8 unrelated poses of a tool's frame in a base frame.
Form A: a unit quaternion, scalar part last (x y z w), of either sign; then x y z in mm.
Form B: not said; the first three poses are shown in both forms.
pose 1, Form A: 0.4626 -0.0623 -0.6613 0.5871 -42.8 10.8 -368.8
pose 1, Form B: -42.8 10.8 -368.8 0.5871 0.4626 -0.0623 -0.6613
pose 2, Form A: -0.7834 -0.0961 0.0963 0.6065 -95.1 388.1 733.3
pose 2, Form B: -95.1 388.1 733.3 0.6065 -0.7834 -0.0961 0.0963
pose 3, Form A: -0.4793 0.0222 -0.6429 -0.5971 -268.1 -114.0 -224.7
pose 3, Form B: -268.1 -114.0 -224.7 0.5971 0.4793 -0.0222 0.6429
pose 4, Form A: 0.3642 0.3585 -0.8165 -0.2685 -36.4 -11.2 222.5
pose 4, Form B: -36.4 -11.2 222.5 0.2685 -0.3642 -0.3585 0.8165
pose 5, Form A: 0.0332 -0.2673 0.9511 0.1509 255.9 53.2 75.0
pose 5, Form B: 255.9 53.2 75.0 0.1509 0.0332 -0.2673 0.9511
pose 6, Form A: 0.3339 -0.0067 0.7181 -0.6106 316.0 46.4 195.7
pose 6, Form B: 316.0 46.4 195.7 0.6106 -0.3339 0.0067 -0.7181
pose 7, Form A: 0.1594 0.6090 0.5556 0.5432 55.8 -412.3 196.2
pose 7, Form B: 55.8 -412.3 196.2 0.5432 0.1594 0.6090 0.5556
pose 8, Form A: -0.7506 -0.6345 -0.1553 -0.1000 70.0 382.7 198.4
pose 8, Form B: 70.0 382.7 198.4 0.1000 0.7506 0.6345 0.1553
